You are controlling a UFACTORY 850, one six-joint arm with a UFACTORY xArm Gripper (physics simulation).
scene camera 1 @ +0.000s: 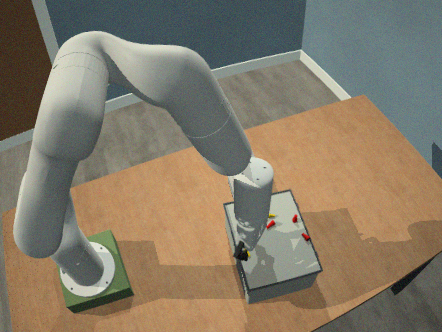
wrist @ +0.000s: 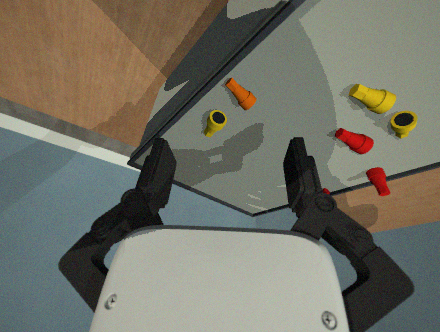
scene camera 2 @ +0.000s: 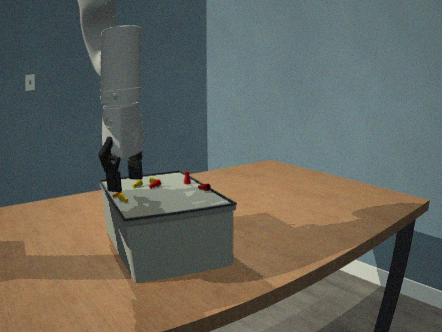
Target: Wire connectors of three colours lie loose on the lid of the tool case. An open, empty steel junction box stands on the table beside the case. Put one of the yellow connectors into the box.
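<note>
My gripper (scene camera 1: pixel 243 251) (scene camera 2: pixel 124 183) (wrist: pixel 227 150) is open and empty, low over the left side of the tool case's lid (scene camera 1: pixel 287 265) (scene camera 2: pixel 175 205) (wrist: pixel 285 120). A yellow connector (scene camera 1: pixel 248 254) (scene camera 2: pixel 122 198) (wrist: pixel 216 122) lies ahead of the gap between the fingertips in the wrist view, nearer the left finger. A second yellow connector (scene camera 2: pixel 137 184) (wrist: pixel 372 98) and a third (scene camera 1: pixel 271 216) (scene camera 2: pixel 152 180) (wrist: pixel 404 122) lie farther right in the wrist view. A sliver of the steel junction box (scene camera 1: pixel 231 189) shows behind the arm; its inside is hidden.
An orange connector (scene camera 2: pixel 116 194) (wrist: pixel 241 94) lies beside the first yellow one. A red connector (scene camera 1: pixel 270 225) (scene camera 2: pixel 155 184) (wrist: pixel 354 140) lies near the other yellows. Two more reds (scene camera 1: pixel 295 218) (scene camera 1: pixel 306 237) are near the lid's right edge. The arm's green base (scene camera 1: pixel 122 285) stands left.
</note>
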